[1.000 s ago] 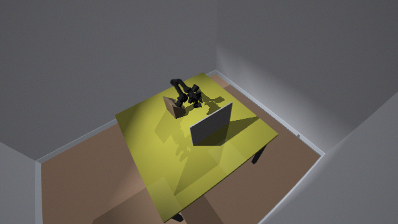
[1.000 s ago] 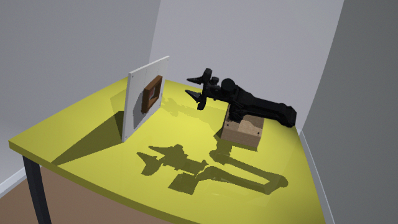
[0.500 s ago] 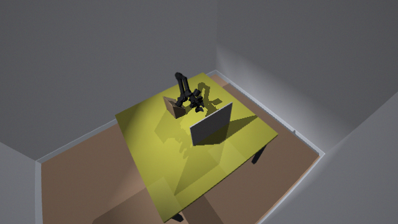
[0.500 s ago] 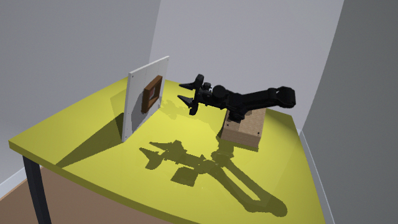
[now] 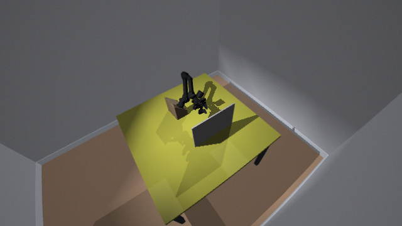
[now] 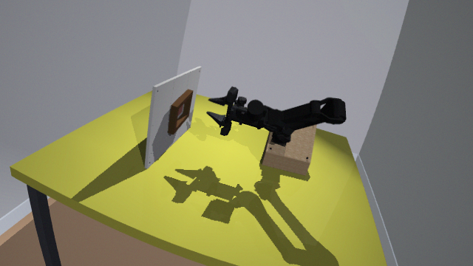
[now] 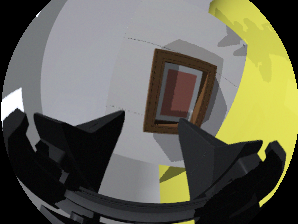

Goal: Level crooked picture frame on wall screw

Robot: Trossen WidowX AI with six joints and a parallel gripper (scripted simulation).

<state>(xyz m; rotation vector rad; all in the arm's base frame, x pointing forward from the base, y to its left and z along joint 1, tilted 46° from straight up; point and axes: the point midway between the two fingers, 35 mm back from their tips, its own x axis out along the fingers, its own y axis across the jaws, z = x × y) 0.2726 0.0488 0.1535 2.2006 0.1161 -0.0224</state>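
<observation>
Right now my gripper tip is 12 cm short of the picture frame, 1 cm to the left of it and 5 cm above it. The rest, counted from my gripper tip: wall panel 13 cm ahead, 1 cm to the right, 6 cm below.
</observation>
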